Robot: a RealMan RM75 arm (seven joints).
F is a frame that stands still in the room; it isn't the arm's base.
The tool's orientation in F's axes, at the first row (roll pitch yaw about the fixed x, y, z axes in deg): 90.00, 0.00, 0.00
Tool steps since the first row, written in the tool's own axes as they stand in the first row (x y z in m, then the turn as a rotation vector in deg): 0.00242, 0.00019, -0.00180, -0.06, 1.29, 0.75; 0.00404, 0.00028, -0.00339, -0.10, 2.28, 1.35; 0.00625, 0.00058, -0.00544, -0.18, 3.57, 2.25; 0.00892, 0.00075, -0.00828, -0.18, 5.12, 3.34; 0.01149, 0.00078, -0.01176, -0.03, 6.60, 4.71; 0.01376, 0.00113, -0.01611, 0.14, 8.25, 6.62; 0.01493, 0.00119, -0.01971, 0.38, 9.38, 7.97; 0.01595, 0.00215, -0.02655, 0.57, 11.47, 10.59
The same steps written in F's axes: 0.00242, 0.00180, 0.00019, -0.06, -0.75, 1.29; 0.00404, 0.00339, 0.00028, -0.10, -1.35, 2.28; 0.00625, 0.00544, 0.00058, -0.18, -2.25, 3.57; 0.00892, 0.00828, 0.00075, -0.18, -3.34, 5.12; 0.01149, 0.01176, 0.00078, -0.03, -4.71, 6.60; 0.01376, 0.01611, 0.00113, 0.14, -6.62, 8.25; 0.01493, 0.01971, 0.00119, 0.38, -7.97, 9.38; 0.01595, 0.02655, 0.00215, 0.57, -10.59, 11.47
